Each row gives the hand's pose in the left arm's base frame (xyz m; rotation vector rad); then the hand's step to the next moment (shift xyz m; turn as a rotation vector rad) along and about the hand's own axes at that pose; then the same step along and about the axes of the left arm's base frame.
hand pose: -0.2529 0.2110 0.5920 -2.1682 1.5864 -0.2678
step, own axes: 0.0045 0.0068 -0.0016 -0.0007 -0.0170 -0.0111
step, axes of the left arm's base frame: -0.0050 -0.0063 -0.0021 0.0099 0.0023 0.0176
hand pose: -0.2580 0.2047 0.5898 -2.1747 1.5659 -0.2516
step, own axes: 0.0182 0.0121 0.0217 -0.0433 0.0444 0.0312
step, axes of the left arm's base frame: 0.0045 -0.0147 -0.0267 -0.0402 0.0368 -0.0430
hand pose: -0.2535 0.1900 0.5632 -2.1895 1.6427 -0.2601
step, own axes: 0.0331 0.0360 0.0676 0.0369 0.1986 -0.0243
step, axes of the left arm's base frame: 0.0034 -0.0268 -0.0789 -0.1728 -0.0870 -0.0631
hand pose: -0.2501 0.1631 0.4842 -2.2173 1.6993 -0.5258
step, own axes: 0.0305 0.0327 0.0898 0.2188 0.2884 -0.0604
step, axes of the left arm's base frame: 0.0203 -0.0367 -0.0912 -0.2237 -0.2863 -0.0517
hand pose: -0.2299 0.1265 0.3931 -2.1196 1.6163 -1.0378
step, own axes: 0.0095 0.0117 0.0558 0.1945 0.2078 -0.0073
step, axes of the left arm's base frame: 0.0308 -0.0236 -0.0428 -0.1321 -0.2474 -0.0491
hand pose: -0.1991 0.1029 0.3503 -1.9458 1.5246 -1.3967
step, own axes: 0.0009 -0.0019 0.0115 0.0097 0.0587 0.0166
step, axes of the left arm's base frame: 0.0105 -0.0036 -0.0037 -0.0204 -0.0365 -0.0454
